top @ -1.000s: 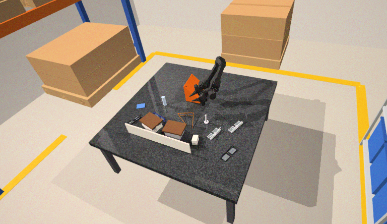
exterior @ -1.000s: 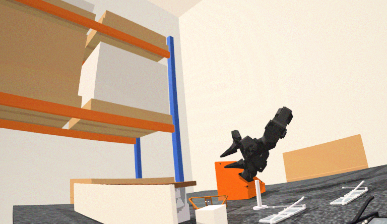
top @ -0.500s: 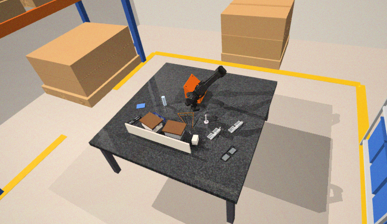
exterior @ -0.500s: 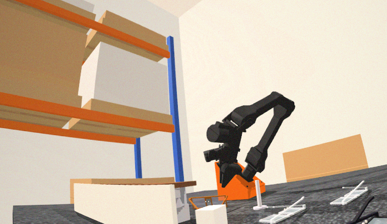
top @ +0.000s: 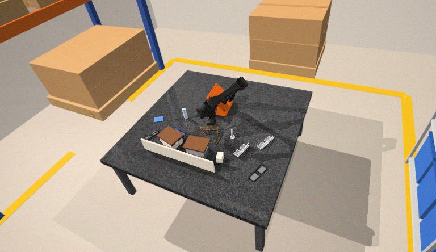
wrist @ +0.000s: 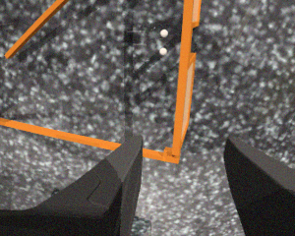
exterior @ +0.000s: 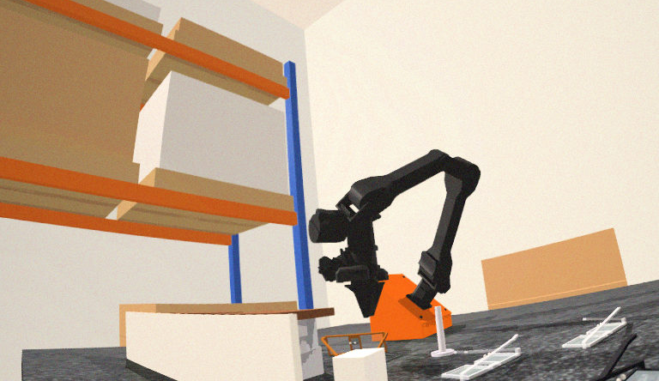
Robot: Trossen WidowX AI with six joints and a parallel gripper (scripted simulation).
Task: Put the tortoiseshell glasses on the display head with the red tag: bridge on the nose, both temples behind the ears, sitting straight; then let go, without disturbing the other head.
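Now: the white peg stand 3 cm ahead of my gripper tip, 16 cm to the left of it and 5 cm below it. Also, from my gripper tip: display head (19 cm ahead, 25 cm to the right, 2 cm below); white cube (26 cm ahead, 14 cm to the left, 5 cm below); white panel (33 cm ahead, 16 cm to the right, 2 cm below).
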